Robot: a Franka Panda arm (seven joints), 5 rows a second.
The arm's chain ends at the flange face. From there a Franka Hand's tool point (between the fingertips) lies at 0.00 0.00 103.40 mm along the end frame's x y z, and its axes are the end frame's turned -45 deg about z.
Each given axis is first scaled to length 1.
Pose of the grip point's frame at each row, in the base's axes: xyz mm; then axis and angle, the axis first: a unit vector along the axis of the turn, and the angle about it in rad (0 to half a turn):
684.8 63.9 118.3 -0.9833 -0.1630 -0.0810 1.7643
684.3 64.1 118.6 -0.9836 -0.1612 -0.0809 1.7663
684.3 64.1 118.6 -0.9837 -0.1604 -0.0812 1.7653
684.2 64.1 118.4 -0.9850 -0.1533 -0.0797 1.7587
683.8 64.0 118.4 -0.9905 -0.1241 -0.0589 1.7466
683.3 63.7 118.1 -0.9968 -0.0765 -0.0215 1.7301
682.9 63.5 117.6 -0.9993 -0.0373 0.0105 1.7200
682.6 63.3 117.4 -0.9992 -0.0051 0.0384 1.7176
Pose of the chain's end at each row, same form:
691.5 -37.5 137.4 -0.9469 0.2201 0.2342 1.8268
690.8 -37.3 137.9 -0.9466 0.2219 0.2337 1.8286
690.7 -37.3 137.8 -0.9465 0.2227 0.2338 1.8275
690.1 -37.5 136.9 -0.9441 0.2293 0.2370 1.8229
689.3 -37.7 136.1 -0.9317 0.2559 0.2577 1.8277
688.5 -38.3 134.4 -0.9088 0.2972 0.2929 1.8408
688.0 -38.6 133.0 -0.8878 0.3295 0.3212 1.8553
687.7 -38.9 132.4 -0.8694 0.3549 0.3437 1.8733

